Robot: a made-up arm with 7 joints.
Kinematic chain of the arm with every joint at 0, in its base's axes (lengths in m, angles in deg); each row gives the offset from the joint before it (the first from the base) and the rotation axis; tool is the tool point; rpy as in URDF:
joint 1: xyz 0 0 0.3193 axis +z
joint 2: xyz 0 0 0 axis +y
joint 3: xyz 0 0 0.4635 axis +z
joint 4: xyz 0.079 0 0 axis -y
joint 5: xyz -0.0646 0 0.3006 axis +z
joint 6: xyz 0 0 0 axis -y
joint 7: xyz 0.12 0 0 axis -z
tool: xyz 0 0 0 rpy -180 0 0
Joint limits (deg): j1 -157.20..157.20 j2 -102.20..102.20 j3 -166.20..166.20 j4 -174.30..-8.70 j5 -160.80..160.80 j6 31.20..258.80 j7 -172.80..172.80
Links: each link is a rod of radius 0.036 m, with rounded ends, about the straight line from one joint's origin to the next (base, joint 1, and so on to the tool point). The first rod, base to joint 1, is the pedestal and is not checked.
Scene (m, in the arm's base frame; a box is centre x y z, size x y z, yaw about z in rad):
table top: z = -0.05
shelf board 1: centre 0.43 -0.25 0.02 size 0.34 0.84 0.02 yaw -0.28
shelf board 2: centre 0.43 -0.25 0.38 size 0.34 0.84 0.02 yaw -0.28
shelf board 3: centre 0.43 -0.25 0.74 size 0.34 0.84 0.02 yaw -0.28
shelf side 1: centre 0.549 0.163 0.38 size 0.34 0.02 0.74 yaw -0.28
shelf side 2: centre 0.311 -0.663 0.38 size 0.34 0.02 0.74 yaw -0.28
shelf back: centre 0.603 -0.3 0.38 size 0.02 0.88 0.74 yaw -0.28
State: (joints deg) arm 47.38 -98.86 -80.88 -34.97 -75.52 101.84 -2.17
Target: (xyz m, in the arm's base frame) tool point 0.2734 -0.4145 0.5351
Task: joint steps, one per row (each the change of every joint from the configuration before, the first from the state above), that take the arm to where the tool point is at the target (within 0.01 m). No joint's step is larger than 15 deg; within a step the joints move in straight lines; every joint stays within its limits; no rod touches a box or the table.
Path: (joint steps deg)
1: -0.42 0.77 2.71 -13.37 -0.83 0.28 0.00
2: -0.42 0.77 2.70 -13.37 -0.83 0.29 0.00
3: -0.43 0.77 2.71 -13.37 -0.82 0.28 0.00
4: -0.42 0.77 2.70 -13.37 -0.83 0.28 0.00
5: -0.42 0.77 2.71 -13.37 -0.83 0.29 0.00
6: -0.42 0.77 2.70 -13.37 -0.83 0.28 0.00
7: -0.43 0.77 2.71 -13.37 -0.83 0.28 0.00
8: -0.42 0.77 2.70 -13.37 -0.83 0.28 0.00
9: 10.46 4.47 -4.88 8.62 0.80 -1.64 0.00
10: 10.47 4.47 -4.88 8.62 0.79 -1.64 0.00

